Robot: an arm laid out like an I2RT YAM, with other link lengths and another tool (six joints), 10 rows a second.
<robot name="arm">
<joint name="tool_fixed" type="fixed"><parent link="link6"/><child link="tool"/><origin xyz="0.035 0.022 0.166" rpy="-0.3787 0 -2.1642"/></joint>
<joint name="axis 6" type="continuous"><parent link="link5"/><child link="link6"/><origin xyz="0.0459 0 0.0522" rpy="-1.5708 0 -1.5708"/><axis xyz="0 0 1"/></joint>
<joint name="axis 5" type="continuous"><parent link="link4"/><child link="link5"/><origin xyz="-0.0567 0.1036 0.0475" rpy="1.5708 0 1.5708"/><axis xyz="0 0 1"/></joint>
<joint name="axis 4" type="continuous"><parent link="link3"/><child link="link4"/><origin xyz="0.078 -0.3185 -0.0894" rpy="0 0 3.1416"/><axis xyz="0 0 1"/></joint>
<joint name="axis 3" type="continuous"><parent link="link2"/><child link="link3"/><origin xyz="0 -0.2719 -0.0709" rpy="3.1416 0 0"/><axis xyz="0 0 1"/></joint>
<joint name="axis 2" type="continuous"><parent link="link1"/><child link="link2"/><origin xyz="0.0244 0.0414 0.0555" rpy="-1.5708 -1.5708 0"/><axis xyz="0 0 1"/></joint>
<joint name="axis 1" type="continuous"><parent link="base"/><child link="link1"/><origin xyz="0 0 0.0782"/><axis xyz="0 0 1"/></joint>
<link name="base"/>
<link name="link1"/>
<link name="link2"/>
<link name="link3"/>
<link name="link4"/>
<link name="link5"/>
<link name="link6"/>
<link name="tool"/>
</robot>
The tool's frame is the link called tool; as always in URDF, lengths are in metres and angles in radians. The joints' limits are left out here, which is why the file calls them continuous.
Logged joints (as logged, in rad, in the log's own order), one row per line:
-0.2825, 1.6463, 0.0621, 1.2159, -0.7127, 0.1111
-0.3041, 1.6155, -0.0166, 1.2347, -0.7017, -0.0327
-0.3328, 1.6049, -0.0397, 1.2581, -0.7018, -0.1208
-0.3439, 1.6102, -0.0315, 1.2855, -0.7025, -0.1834
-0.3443, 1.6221, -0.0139, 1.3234, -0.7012, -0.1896
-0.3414, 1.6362, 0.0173, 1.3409, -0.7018, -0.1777
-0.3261, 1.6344, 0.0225, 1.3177, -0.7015, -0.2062
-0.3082, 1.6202, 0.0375, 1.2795, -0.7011, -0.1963
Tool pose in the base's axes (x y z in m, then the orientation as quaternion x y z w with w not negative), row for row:
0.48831, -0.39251, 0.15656, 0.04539, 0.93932, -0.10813, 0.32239
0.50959, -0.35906, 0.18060, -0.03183, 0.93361, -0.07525, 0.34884
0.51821, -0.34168, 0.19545, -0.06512, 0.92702, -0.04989, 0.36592
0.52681, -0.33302, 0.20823, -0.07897, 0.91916, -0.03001, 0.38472
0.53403, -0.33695, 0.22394, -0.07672, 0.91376, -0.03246, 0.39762
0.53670, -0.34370, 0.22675, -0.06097, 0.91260, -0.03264, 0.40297
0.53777, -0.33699, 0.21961, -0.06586, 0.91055, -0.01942, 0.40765
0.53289, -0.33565, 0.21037, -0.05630, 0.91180, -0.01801, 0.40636
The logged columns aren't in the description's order. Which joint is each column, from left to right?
Columns, left to right: axis 4, axis 2, axis 6, axis 3, axis 1, axis 5.
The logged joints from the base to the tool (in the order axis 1, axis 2, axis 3, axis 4, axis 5, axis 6), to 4 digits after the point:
-0.7127, 1.6463, 1.2159, -0.2825, 0.1111, 0.0621
-0.7017, 1.6155, 1.2347, -0.3041, -0.0327, -0.0166
-0.7018, 1.6049, 1.2581, -0.3328, -0.1208, -0.0397
-0.7025, 1.6102, 1.2855, -0.3439, -0.1834, -0.0315
-0.7012, 1.6221, 1.3234, -0.3443, -0.1896, -0.0139
-0.7018, 1.6362, 1.3409, -0.3414, -0.1777, 0.0173
-0.7015, 1.6344, 1.3177, -0.3261, -0.2062, 0.0225
-0.7011, 1.6202, 1.2795, -0.3082, -0.1963, 0.0375

